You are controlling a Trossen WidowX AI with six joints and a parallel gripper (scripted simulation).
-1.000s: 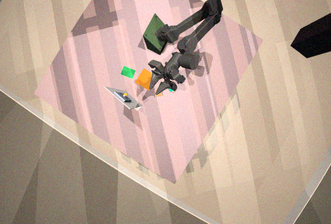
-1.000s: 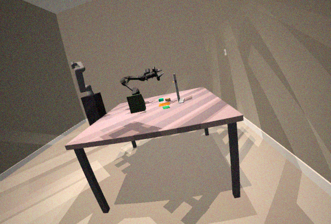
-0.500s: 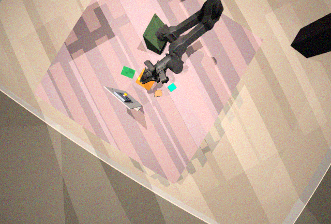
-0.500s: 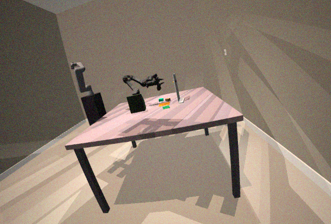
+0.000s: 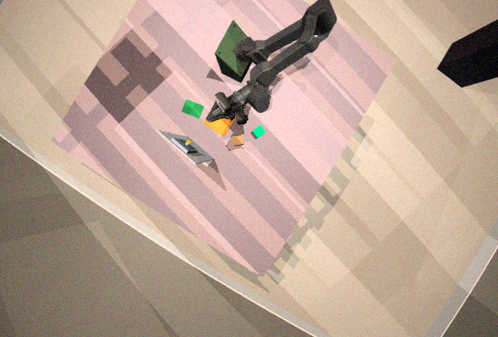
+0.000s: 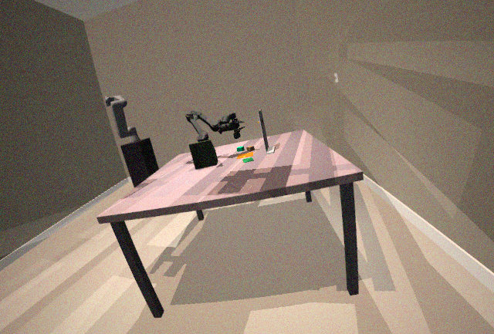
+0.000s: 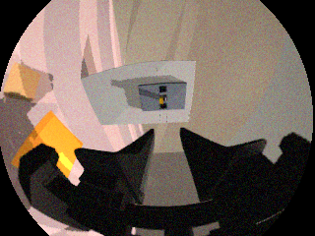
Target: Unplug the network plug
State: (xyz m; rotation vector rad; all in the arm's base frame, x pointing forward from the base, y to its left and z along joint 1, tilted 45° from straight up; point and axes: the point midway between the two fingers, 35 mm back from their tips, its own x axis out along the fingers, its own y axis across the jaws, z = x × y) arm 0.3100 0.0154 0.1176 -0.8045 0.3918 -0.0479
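The network plug lies 11 cm ahead of my gripper tip and 1 cm to the right of it. From my gripper tip the other things lie so: orange marked square (22 cm below, 4 cm behind, 2 cm to the right); upright grey panel (13 cm ahead, 9 cm below, 2 cm to the right); tan cube (21 cm below, 12 cm to the left, 1 cm behind).
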